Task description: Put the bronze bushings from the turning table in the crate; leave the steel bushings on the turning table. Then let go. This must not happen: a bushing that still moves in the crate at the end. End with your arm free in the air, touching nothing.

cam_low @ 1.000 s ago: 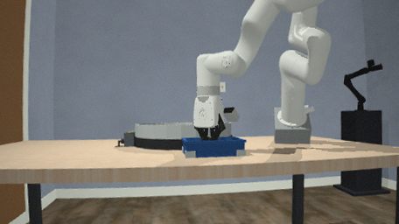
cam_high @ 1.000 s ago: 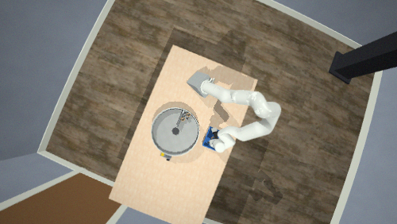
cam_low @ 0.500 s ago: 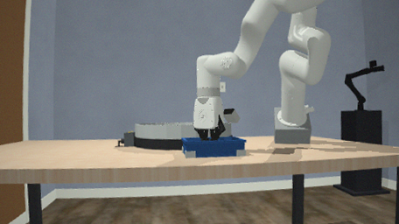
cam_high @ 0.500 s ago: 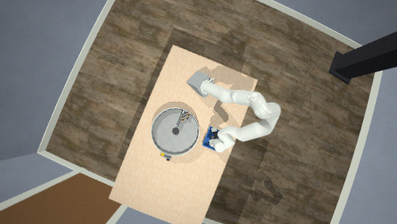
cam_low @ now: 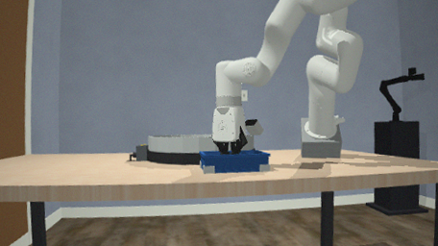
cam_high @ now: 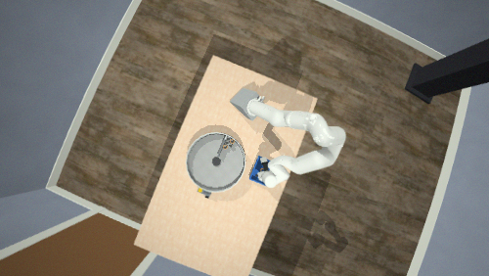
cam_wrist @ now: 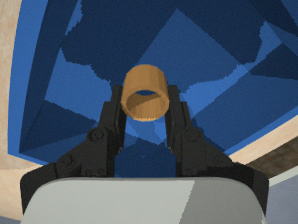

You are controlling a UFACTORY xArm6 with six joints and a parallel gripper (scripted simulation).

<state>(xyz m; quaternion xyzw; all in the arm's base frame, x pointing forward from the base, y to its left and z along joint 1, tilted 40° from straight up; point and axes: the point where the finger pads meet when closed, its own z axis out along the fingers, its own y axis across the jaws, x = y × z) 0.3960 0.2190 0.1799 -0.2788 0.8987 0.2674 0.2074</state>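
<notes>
My hand is 1 cm past the blue crate, 1 cm to the left of it and 1 cm above it. Round my hand: grey turning table (8 cm ahead, 35 cm to the right, 2 cm above).
</notes>
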